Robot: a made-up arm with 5 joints.
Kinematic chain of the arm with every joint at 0, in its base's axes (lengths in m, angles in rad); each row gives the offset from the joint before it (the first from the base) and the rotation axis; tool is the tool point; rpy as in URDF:
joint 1: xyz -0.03 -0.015 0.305 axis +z
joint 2: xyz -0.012 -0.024 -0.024 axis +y
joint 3: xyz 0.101 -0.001 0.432 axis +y
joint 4: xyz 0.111 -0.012 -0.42 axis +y
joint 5: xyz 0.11 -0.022 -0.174 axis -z
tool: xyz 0.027 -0.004 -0.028 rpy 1.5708 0 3.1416
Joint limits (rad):
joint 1: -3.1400..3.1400
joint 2: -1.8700..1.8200
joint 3: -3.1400..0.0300
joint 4: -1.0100..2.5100
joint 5: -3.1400..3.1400
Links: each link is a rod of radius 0.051 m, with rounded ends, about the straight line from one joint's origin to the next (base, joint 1, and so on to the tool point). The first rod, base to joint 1, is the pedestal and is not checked.
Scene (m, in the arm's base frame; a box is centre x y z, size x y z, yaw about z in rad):
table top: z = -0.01
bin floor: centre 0.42 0.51 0 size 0.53 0.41 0.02 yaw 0.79
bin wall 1: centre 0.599 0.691 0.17 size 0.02 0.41 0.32 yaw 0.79
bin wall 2: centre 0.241 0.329 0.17 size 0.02 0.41 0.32 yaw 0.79
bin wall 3: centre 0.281 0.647 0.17 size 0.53 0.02 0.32 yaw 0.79
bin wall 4: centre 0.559 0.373 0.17 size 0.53 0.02 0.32 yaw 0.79
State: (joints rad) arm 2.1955 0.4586 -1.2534 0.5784 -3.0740
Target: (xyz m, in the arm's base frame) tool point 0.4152 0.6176 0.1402
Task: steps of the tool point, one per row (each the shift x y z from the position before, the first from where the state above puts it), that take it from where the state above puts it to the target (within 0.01 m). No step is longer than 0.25 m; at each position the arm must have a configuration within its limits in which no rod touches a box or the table.
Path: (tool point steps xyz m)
1: 0.2045 0.0961 0.0592
2: 0.2257 0.0291 0.0599
3: 0.2240 -0.0418 0.0603
4: 0.1994 -0.1082 0.0602
5: 0.0088 0.0146 -0.1649
6: -0.0088 -0.0146 -0.1638

